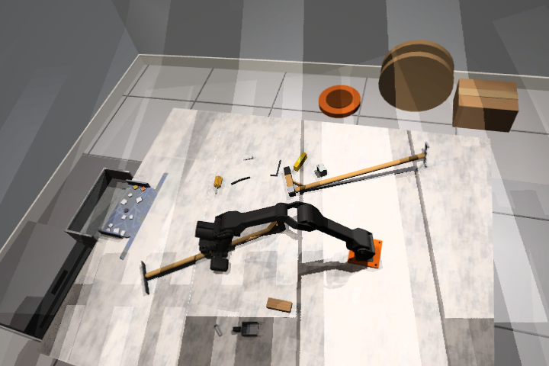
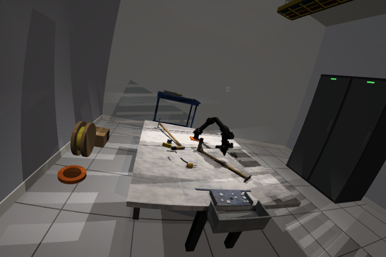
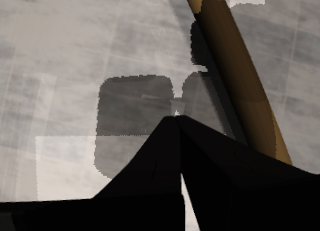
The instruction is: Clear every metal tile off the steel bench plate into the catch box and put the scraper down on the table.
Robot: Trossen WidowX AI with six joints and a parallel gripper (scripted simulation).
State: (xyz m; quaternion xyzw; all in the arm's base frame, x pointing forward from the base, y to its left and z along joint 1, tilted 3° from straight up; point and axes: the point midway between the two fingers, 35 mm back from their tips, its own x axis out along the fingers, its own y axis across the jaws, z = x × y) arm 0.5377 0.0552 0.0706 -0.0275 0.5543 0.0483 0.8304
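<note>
My gripper tip is 30 mm short of the long scraper, 50 mm to the left of it and 10 mm above it. Round my gripper tip: wooden block 250 mm behind, 160 mm to the left, 60 mm below; then yellow-handled tool 90 mm ahead, 370 mm to the right, 60 mm below; then small grey device 130 mm behind, 250 mm to the left, 60 mm below.
</note>
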